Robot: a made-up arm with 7 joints.
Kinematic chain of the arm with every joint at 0, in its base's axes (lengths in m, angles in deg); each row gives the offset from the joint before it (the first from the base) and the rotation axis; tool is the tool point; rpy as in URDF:
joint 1: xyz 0 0 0.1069 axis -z
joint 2: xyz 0 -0.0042 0.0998 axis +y
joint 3: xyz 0 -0.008 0.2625 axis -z
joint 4: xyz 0 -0.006 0.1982 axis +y
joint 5: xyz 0 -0.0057 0.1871 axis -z
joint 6: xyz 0 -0.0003 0.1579 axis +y
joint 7: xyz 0 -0.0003 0.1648 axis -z
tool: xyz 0 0 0 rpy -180 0 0
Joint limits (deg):
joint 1: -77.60..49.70
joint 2: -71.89..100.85
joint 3: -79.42..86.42
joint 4: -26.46..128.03
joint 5: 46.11..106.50
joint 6: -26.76..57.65
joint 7: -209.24..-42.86
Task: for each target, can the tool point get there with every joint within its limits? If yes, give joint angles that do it. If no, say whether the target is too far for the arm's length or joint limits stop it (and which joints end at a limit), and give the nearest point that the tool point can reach.
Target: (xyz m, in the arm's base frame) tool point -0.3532 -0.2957 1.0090
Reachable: yes | joints -15.21 -41.09 48.59 34.38 80.48 -18.43 -98.19
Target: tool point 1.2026 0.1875 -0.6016
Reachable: no: too far | nearest point 0.8137 0.1269 -0.2301 | short by 0.541 m
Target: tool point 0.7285 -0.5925 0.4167
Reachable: yes | joints 35.63 72.49 48.72 10.06 90.36 -15.28 -157.57
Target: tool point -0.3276 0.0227 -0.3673
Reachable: no: joint limits stop it (at a limit: joint 1, joint 2) | nearest point -0.1780 0.1654 -0.2004 | short by 0.266 m
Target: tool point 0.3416 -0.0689 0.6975
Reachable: yes | joints 30.66 -18.05 -27.64 98.46 73.95 35.13 -155.91
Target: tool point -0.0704 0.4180 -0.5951
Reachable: no: joint limits stop it (at a limit: joint 1, joint 2) | nearest point -0.0150 0.4246 -0.3745 | short by 0.228 m
